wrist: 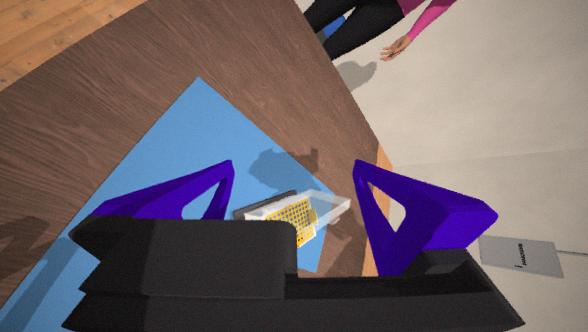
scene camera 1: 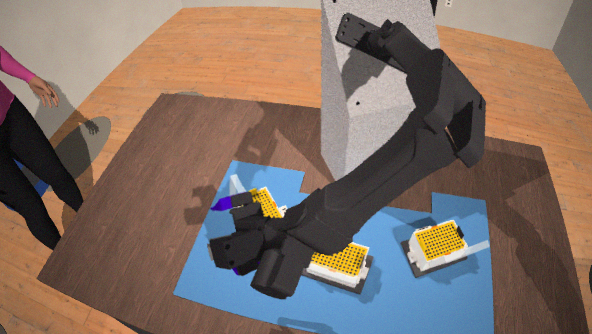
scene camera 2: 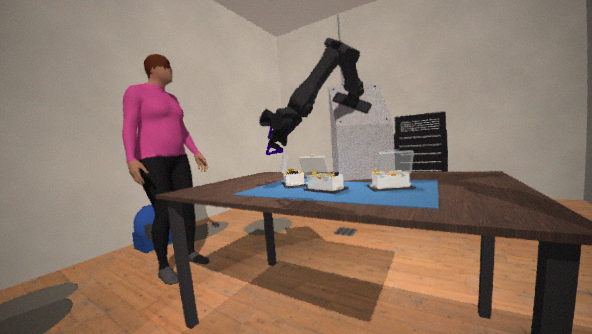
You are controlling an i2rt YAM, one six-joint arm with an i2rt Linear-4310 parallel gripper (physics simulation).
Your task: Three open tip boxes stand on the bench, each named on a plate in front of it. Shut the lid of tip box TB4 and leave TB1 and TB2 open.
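Frame: origin at the arm's base, x back, y right, z up, level; metres.
Where they show: gripper, between the fingertips: [wrist: 293, 166] [scene camera 1: 218, 232] [scene camera 2: 267, 146]; arm's base, origin of its link: [scene camera 1: 378, 43] [scene camera 2: 351, 102].
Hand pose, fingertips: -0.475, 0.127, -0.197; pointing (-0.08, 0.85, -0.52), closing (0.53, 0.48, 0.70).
Things, the pixels of their top centre, and the offset from my fingertips, as dx, dy, dz. Level surfaces: height alone.
- middle box, centre of its top: [scene camera 1: 340, 249] [scene camera 2: 326, 173] +0.143, -0.199, -0.131
- right box, centre of its top: [scene camera 1: 439, 234] [scene camera 2: 388, 170] +0.283, -0.404, -0.131
- blue mat, height of its surface: dz -0.197
- brown table, height of its surface: dz -0.200
Tip box TB4 [scene camera 1: 268, 202] [scene camera 2: 294, 179] [wrist: 296, 218] is white with a yellow tip rack. Its clear lid [scene camera 1: 236, 184] [scene camera 2: 285, 163] [wrist: 334, 207] stands open. The arm partly hides the box and its plate in scene camera 1. My gripper [scene camera 1: 226, 239] [scene camera 2: 272, 141] [wrist: 293, 166] is open with purple fingers, empty, and hangs above and beside TB4, apart from the lid. The middle box [scene camera 1: 345, 260] [scene camera 2: 325, 183] and the right box [scene camera 1: 442, 242] [scene camera 2: 391, 180] also have open lids. They are TB1 and TB2, but I cannot read which is which.
The boxes stand on a blue mat [scene camera 1: 425, 310] [scene camera 2: 425, 200] [wrist: 175, 135] on the brown table [scene camera 1: 125, 200] [scene camera 2: 475, 216] [wrist: 75, 100]. The arm crosses over the middle box. A grey pedestal [scene camera 1: 380, 135] [scene camera 2: 360, 145] stands behind. A person [scene camera 1: 20, 145] [scene camera 2: 155, 115] stands beyond the left edge.
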